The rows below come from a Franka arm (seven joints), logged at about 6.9 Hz.
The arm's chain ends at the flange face. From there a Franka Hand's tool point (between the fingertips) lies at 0.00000 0.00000 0.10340 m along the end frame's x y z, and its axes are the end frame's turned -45 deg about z.
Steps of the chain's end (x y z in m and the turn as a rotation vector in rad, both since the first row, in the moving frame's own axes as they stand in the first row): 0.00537 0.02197 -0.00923 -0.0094 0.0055 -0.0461; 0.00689 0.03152 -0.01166 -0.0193 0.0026 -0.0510; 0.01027 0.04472 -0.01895 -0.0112 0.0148 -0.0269; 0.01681 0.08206 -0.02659 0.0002 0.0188 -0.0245; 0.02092 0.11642 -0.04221 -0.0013 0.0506 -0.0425; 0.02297 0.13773 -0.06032 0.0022 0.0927 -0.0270; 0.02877 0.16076 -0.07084 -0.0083 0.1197 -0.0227
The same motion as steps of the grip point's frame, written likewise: -0.01200 0.02043 -0.00924 -0.0105 -0.0028 -0.0461; -0.01860 0.02879 -0.01168 -0.0155 -0.0118 -0.0510; -0.02407 0.04078 -0.01897 -0.0184 0.0025 -0.0269; -0.04473 0.07125 -0.02661 -0.0132 0.0134 -0.0245; -0.06385 0.10083 -0.04234 -0.0367 0.0349 -0.0425; -0.07413 0.12015 -0.06076 -0.0640 0.0671 -0.0270; -0.08510 0.14326 -0.07158 -0.0905 0.0788 -0.0227
